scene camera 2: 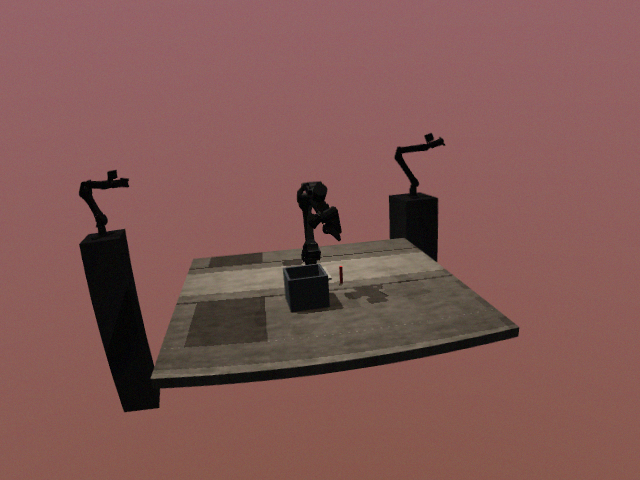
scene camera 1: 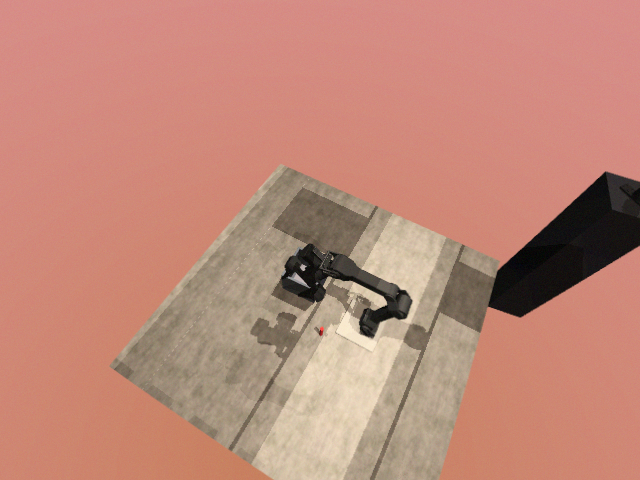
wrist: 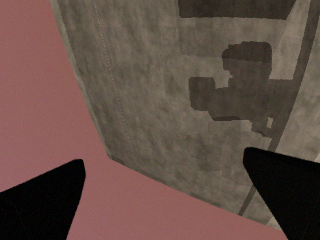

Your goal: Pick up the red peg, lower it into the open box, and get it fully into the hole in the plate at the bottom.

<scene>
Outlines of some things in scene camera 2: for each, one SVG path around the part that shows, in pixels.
My gripper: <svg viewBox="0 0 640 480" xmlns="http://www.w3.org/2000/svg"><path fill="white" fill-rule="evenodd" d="M320 204L315 209L316 214L309 216L309 225L315 229L322 223L324 224L322 227L324 234L331 234L338 241L341 241L340 233L342 233L337 208L334 206L329 208L327 203Z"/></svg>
A blue-grey box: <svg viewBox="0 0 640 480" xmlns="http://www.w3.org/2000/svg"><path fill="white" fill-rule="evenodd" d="M320 263L283 268L285 298L290 312L330 307L328 275Z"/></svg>
</scene>
